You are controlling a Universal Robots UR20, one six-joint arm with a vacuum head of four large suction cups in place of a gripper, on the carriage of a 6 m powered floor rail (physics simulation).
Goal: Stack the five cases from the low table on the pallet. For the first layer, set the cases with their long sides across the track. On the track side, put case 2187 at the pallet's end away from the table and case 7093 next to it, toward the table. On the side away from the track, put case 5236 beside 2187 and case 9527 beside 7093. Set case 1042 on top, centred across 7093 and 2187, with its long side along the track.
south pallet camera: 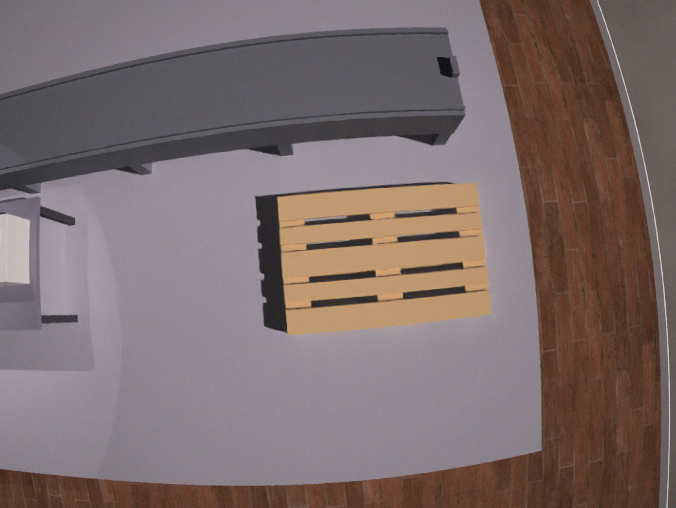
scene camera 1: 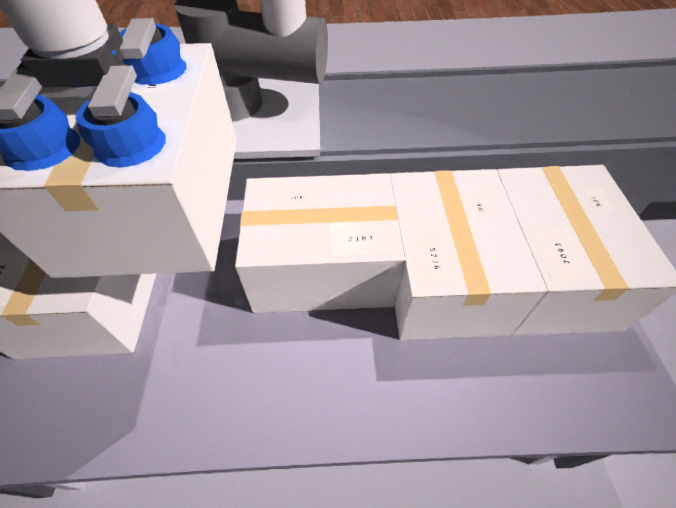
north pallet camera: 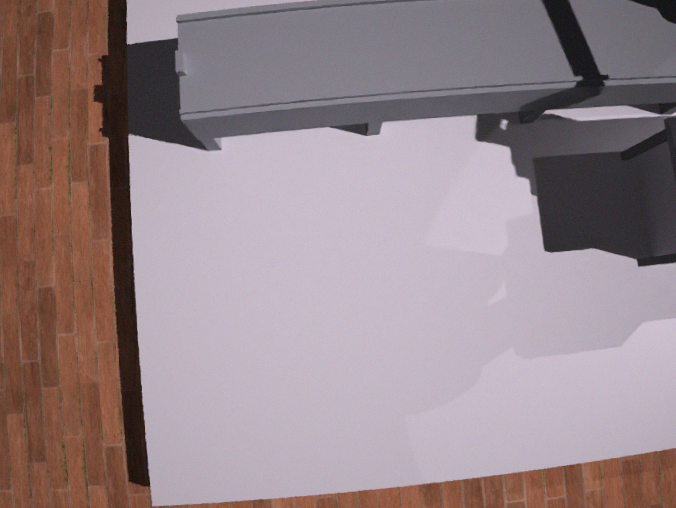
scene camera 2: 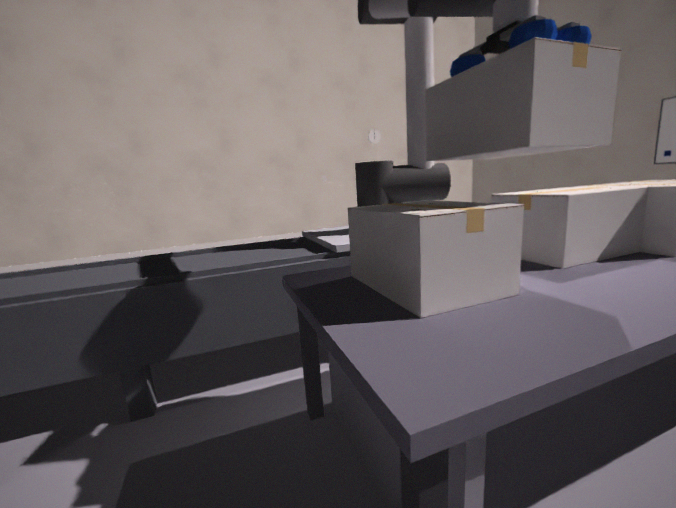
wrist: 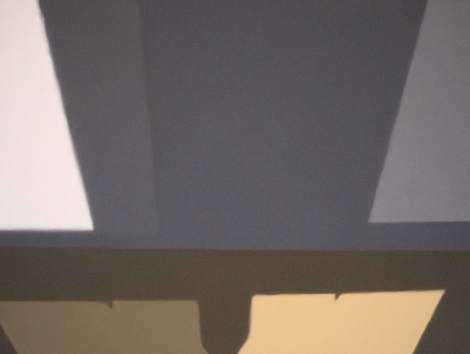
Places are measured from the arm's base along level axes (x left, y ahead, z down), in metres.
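Pixels of known places: hand, its tool point: (wrist: 230,266); arm's base, origin of its link: (scene camera 1: 231,103).
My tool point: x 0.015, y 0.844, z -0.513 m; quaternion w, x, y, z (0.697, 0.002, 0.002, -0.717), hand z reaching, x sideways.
Ahead of a thing's pixels: the offset from my tool point to its top centre. Level surfaces: height alone.
My suction gripper (scene camera 1: 81,92) (scene camera 2: 508,40) is shut on a white taped case {dx -0.003, dy -0.007, dz -0.024 m} (scene camera 1: 109,229) (scene camera 2: 573,103) (wrist: 275,125), holding it level above the low table {dz +0.553 m} (scene camera 1: 327,415) (scene camera 2: 546,327) (south pallet camera: 24,316). Its number is hidden. Below it, at the table's left in scene camera 1, stands another case {dx -0.296, dy -0.009, dz +0.329 m} (scene camera 1: 71,333) (scene camera 2: 469,262), partly hidden, its number unreadable. Case 2187 {dx +0.333, dy -0.057, dz +0.329 m} (scene camera 1: 284,245) (scene camera 2: 541,234) stands right of the gap, touching case 5236 {dx +0.672, dy -0.009, dz +0.329 m} (scene camera 1: 426,218). Case 7093 {dx +0.962, dy -0.009, dz +0.329 m} (scene camera 1: 546,218) stands beside 5236 at the right. The wooden pallet (south pallet camera: 338,262) bears no cases.
The floor rail (scene camera 1: 491,109) (north pallet camera: 355,60) (south pallet camera: 273,81) runs behind the table and past the pallet. The carriage plate (scene camera 1: 273,131) (scene camera 2: 338,240) stands behind the cases, under the arm. A pale wall (scene camera 2: 163,109) rises beyond the rail.
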